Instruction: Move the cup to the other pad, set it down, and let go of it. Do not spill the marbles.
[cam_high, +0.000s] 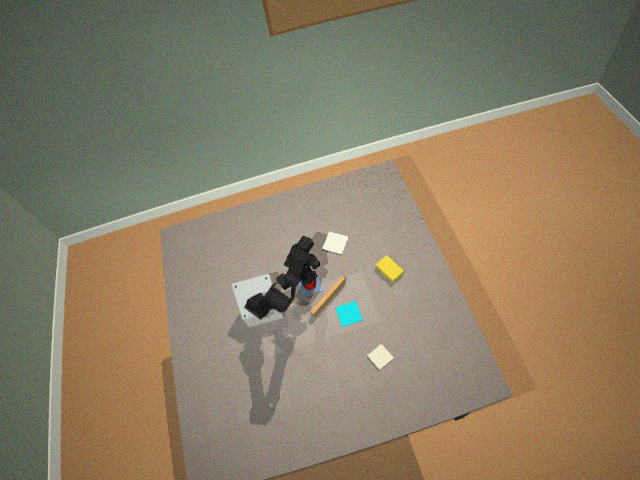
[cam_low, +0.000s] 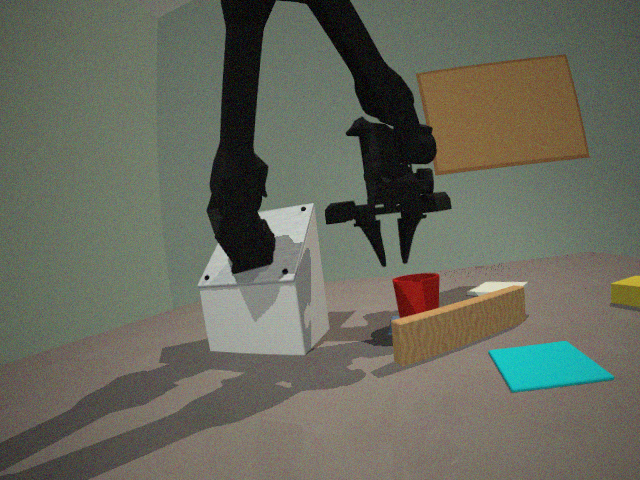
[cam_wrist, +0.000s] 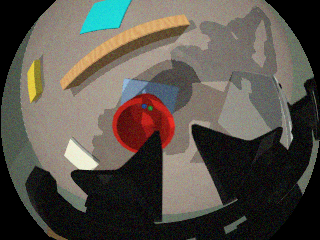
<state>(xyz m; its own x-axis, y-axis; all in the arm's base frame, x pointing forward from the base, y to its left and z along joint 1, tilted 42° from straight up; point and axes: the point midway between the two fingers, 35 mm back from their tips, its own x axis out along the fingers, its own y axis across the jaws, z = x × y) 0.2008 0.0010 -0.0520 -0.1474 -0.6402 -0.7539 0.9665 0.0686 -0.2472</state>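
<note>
Now: the red cup 30 mm ahead of my gripper tip, 10 mm to the left of it and 60 mm below it. From my gripper tip the other things lie so: light blue pad: 30 mm ahead, 10 mm to the left, 110 mm below; then wooden bar: 80 mm ahead, 90 mm to the right, 80 mm below; then green marble: 20 mm ahead, 10 mm to the left, 80 mm below.
</note>
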